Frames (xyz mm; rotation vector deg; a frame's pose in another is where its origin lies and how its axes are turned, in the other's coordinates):
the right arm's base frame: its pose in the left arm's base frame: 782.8 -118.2 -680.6 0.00 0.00 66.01
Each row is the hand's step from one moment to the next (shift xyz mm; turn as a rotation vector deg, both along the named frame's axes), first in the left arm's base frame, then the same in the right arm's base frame.
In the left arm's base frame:
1: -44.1 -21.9 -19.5 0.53 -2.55 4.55
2: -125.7 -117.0 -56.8 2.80 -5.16 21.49
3: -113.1 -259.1 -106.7 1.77 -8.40 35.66
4: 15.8 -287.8 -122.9 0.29 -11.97 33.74
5: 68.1 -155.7 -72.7 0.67 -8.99 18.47
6: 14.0 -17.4 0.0 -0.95 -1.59 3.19
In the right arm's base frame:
1: -37.9 31.4 -19.5 -2.11 -1.52 4.55
2: -158.0 67.3 -56.8 -3.58 -4.66 21.49
3: -282.7 -2.0 -106.7 -6.95 -5.03 35.66
4: -256.5 -131.4 -122.9 -10.82 -5.13 33.74
5: -114.6 -125.5 -72.7 -7.94 -4.27 18.47
6: -10.2 -19.9 0.0 -1.84 0.22 3.19

